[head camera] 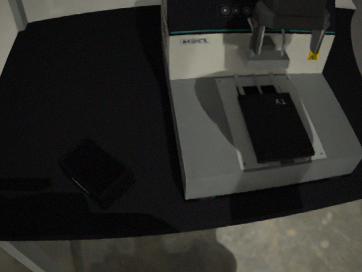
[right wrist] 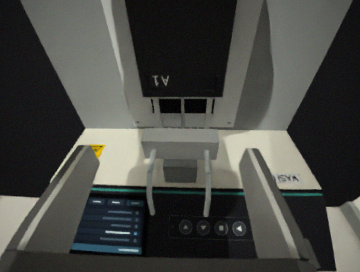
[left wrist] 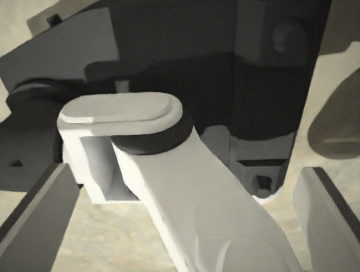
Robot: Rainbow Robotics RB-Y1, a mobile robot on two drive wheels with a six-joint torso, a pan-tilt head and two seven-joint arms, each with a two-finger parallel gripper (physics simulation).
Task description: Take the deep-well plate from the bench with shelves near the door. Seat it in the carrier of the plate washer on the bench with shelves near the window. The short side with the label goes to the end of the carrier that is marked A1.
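Places are measured from the robot's base along level axes (x ahead, y left, z up), in millimetres.
Pixels of known places: left gripper, fingertip midpoint: [left wrist: 182,179]; right gripper, fingertip midpoint: [head camera: 285,50] [right wrist: 168,155].
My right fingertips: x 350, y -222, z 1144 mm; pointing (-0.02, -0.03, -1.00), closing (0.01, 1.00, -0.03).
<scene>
Behind a point stands the place of what it marks.
The deep-well plate [head camera: 97,170] {x 273, y 110, z 953 mm} is a black block lying at an angle on the dark bench top, left of the washer in the head view. A faint pale strip, perhaps its label, shows on its lower-left side. The plate washer [head camera: 197,125] {x 325, y -77, z 996 mm} [right wrist: 295,150] {x 450, y -42, z 1042 mm} has a grey deck and a cream front. Its black carrier [head camera: 275,127] {x 296, y -215, z 1010 mm} [right wrist: 181,45] {x 316, y -219, z 1010 mm} lies on the deck, with A1 printed at the end nearest the washer's front panel. My right gripper [head camera: 288,46] {x 350, y -222, z 1144 mm} [right wrist: 168,155] {x 350, y -222, z 1144 mm} is open and empty above the washer's manifold. My left gripper [left wrist: 182,179] {x -152, y 219, z 553 mm} is open and empty.
The dark bench top [head camera: 100,75] {x 578, y 127, z 915 mm} extends left of the washer. The washer's grey manifold [head camera: 267,60] {x 392, y -213, z 1088 mm} [right wrist: 180,144] {x 396, y -216, z 1089 mm} with two tubes stands out below the right fingers. White and dark robot parts [left wrist: 200,200] {x -146, y 63, z 446 mm} fill much of the left wrist view, above the floor.
</scene>
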